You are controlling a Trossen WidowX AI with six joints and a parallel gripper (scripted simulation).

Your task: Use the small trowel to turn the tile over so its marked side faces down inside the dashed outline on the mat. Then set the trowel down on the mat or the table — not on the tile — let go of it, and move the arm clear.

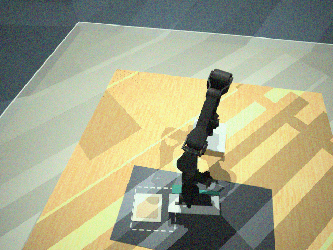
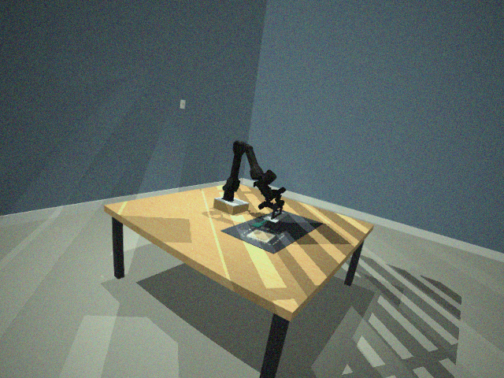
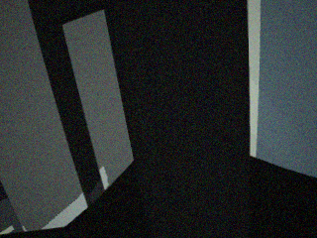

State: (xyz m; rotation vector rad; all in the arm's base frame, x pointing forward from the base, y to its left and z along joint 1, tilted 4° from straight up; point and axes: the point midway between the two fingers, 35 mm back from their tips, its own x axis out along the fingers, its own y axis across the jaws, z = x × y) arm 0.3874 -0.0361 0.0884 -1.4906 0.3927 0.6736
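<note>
Right now my gripper tip is 170 mm to the left of the tile and 110 mm above it. Also, from my gripper tip: mat: 20 mm behind, 30 mm to the left, 130 mm below; then teal trowel: 110 mm behind, 10 mm to the right, 110 mm below.
</note>
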